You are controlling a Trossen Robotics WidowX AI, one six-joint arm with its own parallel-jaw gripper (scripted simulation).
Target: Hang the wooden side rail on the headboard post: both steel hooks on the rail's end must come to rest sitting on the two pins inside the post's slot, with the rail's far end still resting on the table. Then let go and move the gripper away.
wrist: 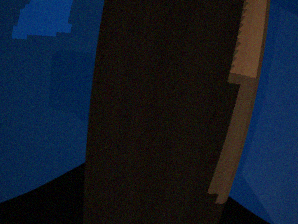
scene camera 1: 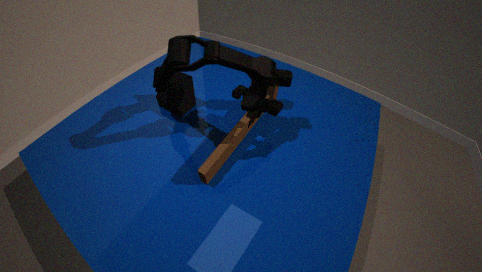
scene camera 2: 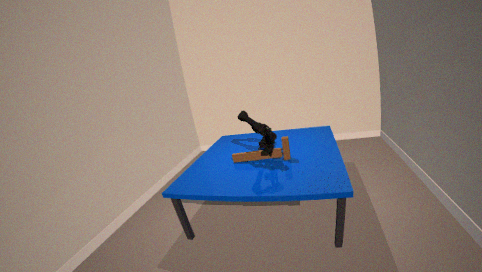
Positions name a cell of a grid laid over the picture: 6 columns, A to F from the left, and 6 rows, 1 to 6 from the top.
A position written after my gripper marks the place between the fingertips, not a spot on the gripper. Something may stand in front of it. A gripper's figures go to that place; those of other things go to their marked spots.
Scene:
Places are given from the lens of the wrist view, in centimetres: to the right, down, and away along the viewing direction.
my gripper (wrist: C5): 0, 2, 10
wooden side rail (wrist: D3): 0, 0, 4

